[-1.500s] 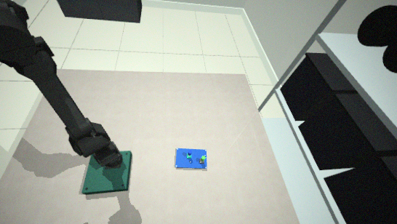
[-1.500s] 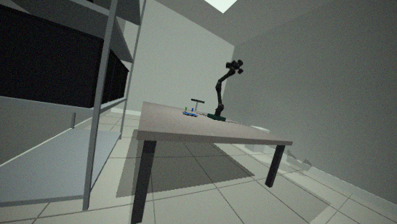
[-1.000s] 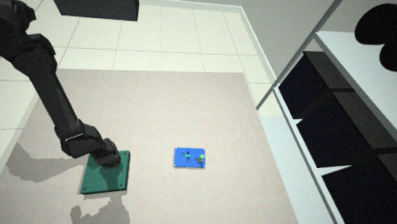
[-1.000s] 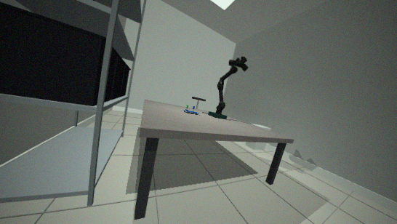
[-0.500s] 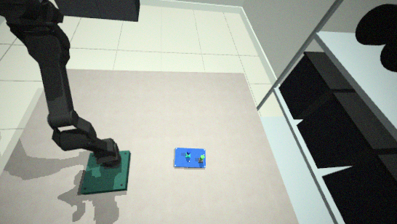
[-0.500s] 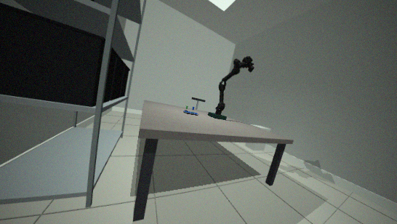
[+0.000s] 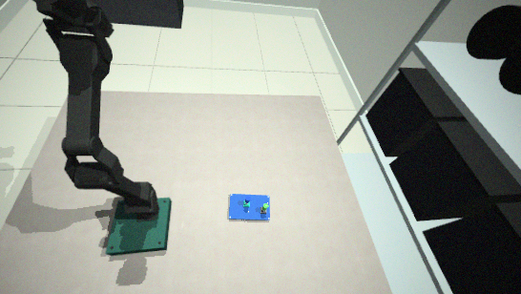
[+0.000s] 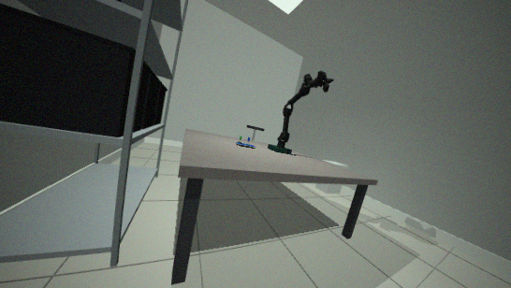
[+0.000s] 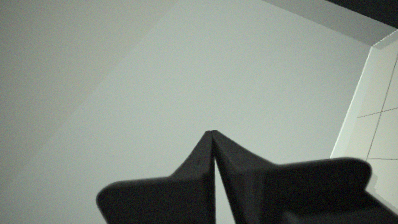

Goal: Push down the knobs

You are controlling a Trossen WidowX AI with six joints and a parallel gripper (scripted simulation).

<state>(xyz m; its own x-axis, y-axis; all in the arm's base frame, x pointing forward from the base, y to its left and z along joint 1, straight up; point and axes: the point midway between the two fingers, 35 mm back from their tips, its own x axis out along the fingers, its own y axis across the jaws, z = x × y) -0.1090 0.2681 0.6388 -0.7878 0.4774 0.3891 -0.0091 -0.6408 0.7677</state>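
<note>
Now: gripper tip 490 mm short of the blue knob, 280 mm to the left of it and 630 mm above it. Also, from my gripper tip: green knob (560 mm ahead, 310 mm to the right, 630 mm below).
</note>
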